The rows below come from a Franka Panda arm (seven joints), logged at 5 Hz.
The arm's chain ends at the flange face. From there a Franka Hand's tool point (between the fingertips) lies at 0.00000 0.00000 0.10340 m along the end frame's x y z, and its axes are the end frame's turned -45 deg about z.
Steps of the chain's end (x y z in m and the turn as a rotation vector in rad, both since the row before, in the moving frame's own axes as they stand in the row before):
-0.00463 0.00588 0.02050 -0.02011 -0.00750 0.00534
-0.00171 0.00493 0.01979 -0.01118 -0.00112 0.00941
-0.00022 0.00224 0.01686 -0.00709 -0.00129 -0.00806
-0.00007 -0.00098 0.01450 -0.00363 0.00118 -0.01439
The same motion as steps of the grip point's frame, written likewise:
-0.00945 0.00180 0.02048 -0.00892 -0.01952 0.00534
-0.00560 0.00301 0.01978 -0.00711 -0.00870 0.00941
-0.00235 0.00185 0.01686 -0.00410 -0.00593 -0.00806
0.00047 -0.00039 0.01450 -0.00340 -0.00173 -0.01439

